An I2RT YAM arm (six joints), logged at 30 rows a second.
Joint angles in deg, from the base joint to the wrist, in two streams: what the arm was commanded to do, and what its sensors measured. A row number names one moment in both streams.
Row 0, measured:
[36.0 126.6 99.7 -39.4 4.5 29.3]
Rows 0 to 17, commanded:
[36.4 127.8 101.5 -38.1 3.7 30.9]
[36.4 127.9 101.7 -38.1 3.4 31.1]
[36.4 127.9 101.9 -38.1 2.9 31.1]
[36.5 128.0 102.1 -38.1 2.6 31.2]
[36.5 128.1 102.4 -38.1 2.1 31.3]
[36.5 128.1 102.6 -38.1 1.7 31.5]
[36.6 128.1 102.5 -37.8 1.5 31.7]
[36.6 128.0 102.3 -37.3 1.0 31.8]
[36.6 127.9 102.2 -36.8 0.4 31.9]
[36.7 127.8 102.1 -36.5 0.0 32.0]
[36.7 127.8 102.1 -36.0 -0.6 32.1]
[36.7 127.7 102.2 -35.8 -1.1 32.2]
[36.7 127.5 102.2 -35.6 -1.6 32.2]
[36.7 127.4 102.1 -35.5 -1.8 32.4]
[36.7 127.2 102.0 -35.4 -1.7 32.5]
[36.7 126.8 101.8 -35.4 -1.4 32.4]
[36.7 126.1 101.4 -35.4 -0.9 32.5]
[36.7 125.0 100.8 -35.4 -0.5 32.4]
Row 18, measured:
[36.4 126.9 100.9 -37.3 -0.5 31.7]
